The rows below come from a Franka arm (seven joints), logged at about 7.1 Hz.
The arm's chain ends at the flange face. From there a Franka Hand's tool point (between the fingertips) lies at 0.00 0.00 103.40 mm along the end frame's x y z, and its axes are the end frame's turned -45 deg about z.
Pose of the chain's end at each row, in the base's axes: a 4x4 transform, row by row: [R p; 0 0 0 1], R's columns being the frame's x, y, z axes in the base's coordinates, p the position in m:
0.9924 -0.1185 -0.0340 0.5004; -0.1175 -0.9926 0.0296 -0.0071; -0.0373 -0.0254 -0.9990 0.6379; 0 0 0 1
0.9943 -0.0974 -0.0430 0.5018; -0.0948 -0.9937 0.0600 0.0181; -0.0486 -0.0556 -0.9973 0.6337; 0 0 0 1
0.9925 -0.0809 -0.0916 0.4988; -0.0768 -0.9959 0.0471 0.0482; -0.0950 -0.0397 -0.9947 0.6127; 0 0 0 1
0.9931 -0.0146 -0.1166 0.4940; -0.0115 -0.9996 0.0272 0.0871; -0.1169 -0.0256 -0.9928 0.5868; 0 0 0 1
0.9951 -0.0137 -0.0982 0.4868; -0.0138 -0.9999 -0.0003 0.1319; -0.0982 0.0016 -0.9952 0.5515; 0 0 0 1
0.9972 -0.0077 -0.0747 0.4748; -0.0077 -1.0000 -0.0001 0.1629; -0.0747 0.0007 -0.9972 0.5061; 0 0 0 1
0.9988 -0.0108 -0.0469 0.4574; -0.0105 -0.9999 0.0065 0.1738; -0.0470 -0.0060 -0.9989 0.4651; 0 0 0 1
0.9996 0.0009 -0.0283 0.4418; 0.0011 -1.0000 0.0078 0.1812; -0.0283 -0.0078 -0.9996 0.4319; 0 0 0 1
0.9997 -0.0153 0.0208 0.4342; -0.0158 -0.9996 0.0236 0.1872; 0.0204 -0.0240 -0.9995 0.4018; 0 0 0 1
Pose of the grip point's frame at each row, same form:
0.7855 0.6179 -0.0340 0.4969; 0.6188 -0.7850 0.0296 -0.0040; -0.0084 -0.0443 -0.9990 0.5346; 0 0 0 1
0.7719 0.6342 -0.0430 0.4974; 0.6356 -0.7697 0.0600 0.0243; 0.0049 -0.0737 -0.9973 0.5306; 0 0 0 1
0.7590 0.6446 -0.0916 0.4893; 0.6499 -0.7585 0.0471 0.0531; -0.0391 -0.0952 -0.9947 0.5098; 0 0 0 1
0.7126 0.6919 -0.1166 0.4819; 0.6987 -0.7150 0.0272 0.0899; -0.0646 -0.1008 -0.9928 0.4841; 0 0 0 1
0.7133 0.6940 -0.0982 0.4766; 0.6973 -0.7168 -0.0003 0.1319; -0.0706 -0.0683 -0.9952 0.4486; 0 0 0 1
0.7106 0.6997 -0.0747 0.4671; 0.7017 -0.7126 -0.0001 0.1629; -0.0533 -0.0523 -0.9972 0.4030; 0 0 0 1
0.7139 0.6986 -0.0469 0.4526; 0.6996 -0.7145 0.0065 0.1745; -0.0290 -0.0375 -0.9989 0.3618; 0 0 0 1
0.7062 0.7075 -0.0283 0.4389; 0.7079 -0.7063 0.0078 0.1820; -0.0145 -0.0255 -0.9996 0.3285; 0 0 0 1
0.7177 0.6961 0.0208 0.4364; 0.6957 -0.7180 0.0236 0.1896; 0.0314 -0.0025 -0.9995 0.2985; 0 0 0 1

